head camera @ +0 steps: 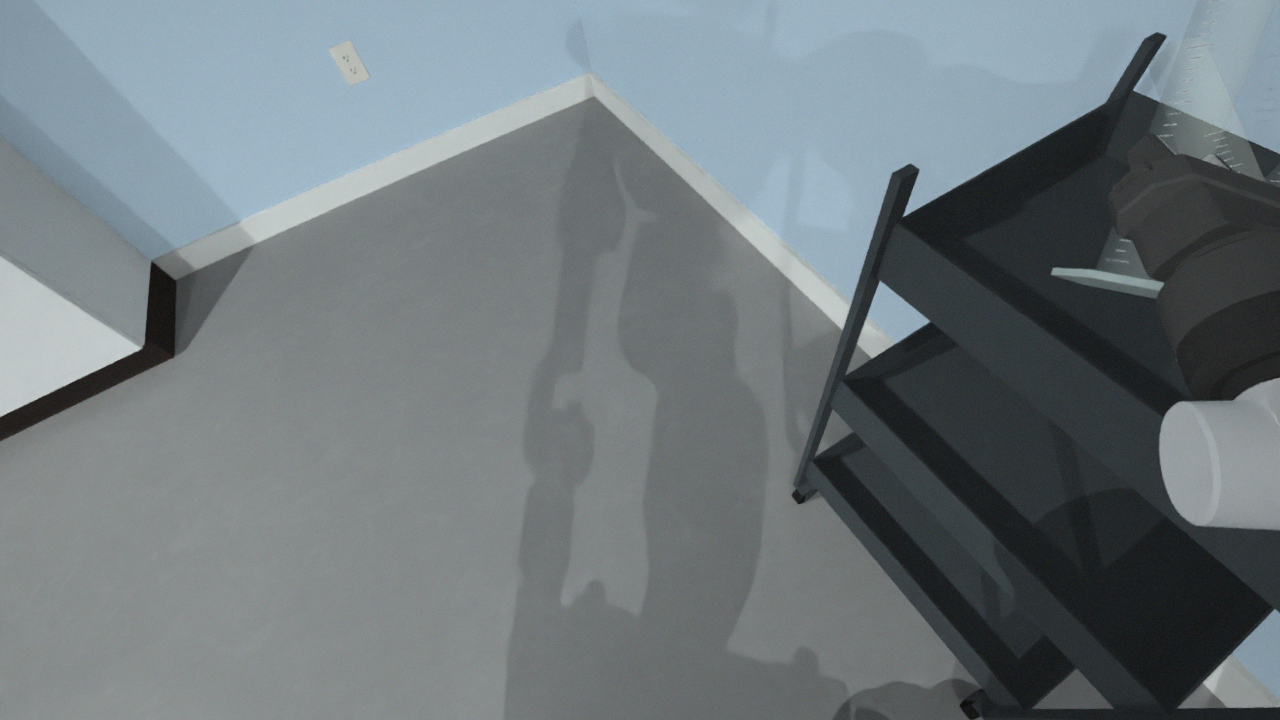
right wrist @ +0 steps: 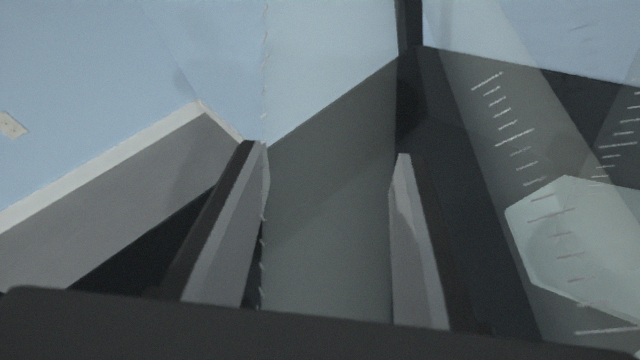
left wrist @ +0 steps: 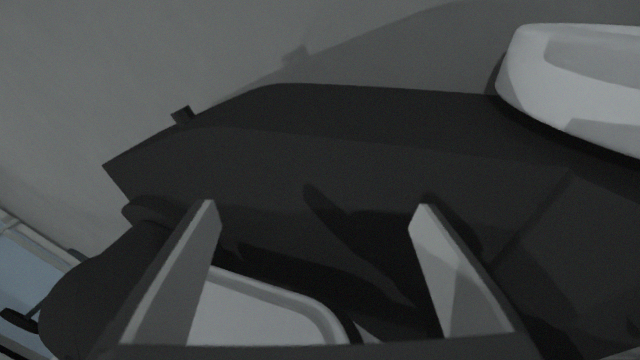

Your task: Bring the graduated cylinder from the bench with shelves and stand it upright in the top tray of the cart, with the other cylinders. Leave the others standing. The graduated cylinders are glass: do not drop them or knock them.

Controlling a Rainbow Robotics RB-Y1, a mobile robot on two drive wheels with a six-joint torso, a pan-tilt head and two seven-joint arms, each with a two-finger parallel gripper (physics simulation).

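Places are measured from the robot's base along level axes (x ahead, y left, z up), in millimetres.
Pixels of known places: left gripper, fingertip midpoint: [left wrist: 318, 214]; right gripper, fingertip midpoint: [head camera: 1171, 155] [right wrist: 330, 167].
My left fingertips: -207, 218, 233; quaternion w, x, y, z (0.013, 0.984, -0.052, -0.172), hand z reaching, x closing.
Note:
Ahead of a thing's pixels: the offset from my left fingertips to its top centre, as dx, dy, dz. "spot": to the spot under its first point.
My right gripper [head camera: 1186, 159] [right wrist: 330, 167] is shut on a clear glass graduated cylinder {spot: +825, -425, +513} [head camera: 1123, 255] [right wrist: 327, 225], which is upright between the fingers. In the head view its pale base shows over the top tray [head camera: 1011, 331] [right wrist: 580, 95] of the dark cart; whether it touches the tray floor cannot be told. In the right wrist view its base is hidden. Another graduated cylinder {+939, -529, +549} [right wrist: 520, 110] stands to the right of the fingers, with a pale flat base near it; more scale marks show at the far right. My left gripper [left wrist: 318, 214] is open and empty, away from the cart.
The cart's upright post [head camera: 863, 304] [right wrist: 410, 25] rises at the tray corner. Lower shelves [head camera: 966, 447] lie beneath the top tray. A white cabinet [head camera: 53, 331] with a dark base is at the left. Pale robot parts [left wrist: 565, 90] and a dark base [left wrist: 300, 145] lie below the left gripper.

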